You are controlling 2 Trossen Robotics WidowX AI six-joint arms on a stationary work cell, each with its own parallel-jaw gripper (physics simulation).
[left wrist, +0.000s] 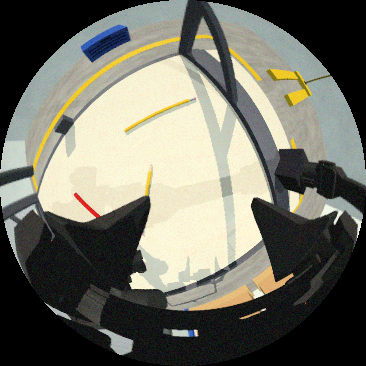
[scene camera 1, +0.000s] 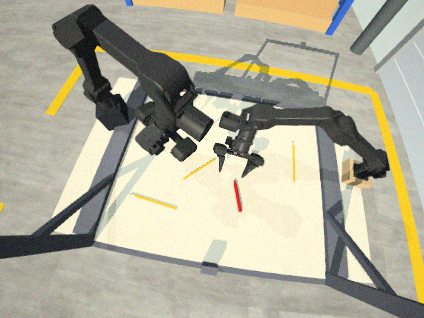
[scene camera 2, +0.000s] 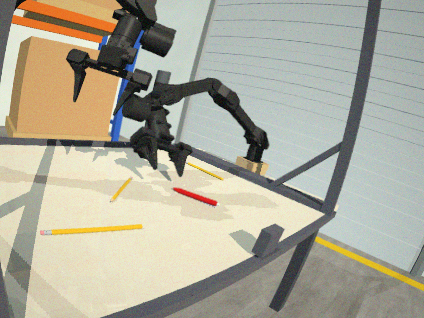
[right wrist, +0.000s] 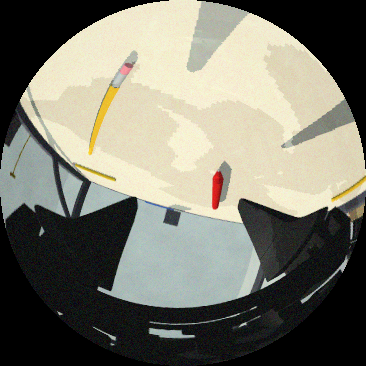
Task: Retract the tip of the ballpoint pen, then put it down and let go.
Observation:
The left gripper [scene camera 2: 93, 108] is open and holds nothing. Also in view: the right gripper [scene camera 2: 168, 173] and a dark frame [scene camera 1: 336, 262].
The left gripper shows as well in the left wrist view [left wrist: 203, 202] and in scene camera 1 [scene camera 1: 164, 145]. The right gripper is seen too in scene camera 1 [scene camera 1: 230, 174] and in the right wrist view [right wrist: 189, 203]. The dark frame shows as well in the left wrist view [left wrist: 245, 108].

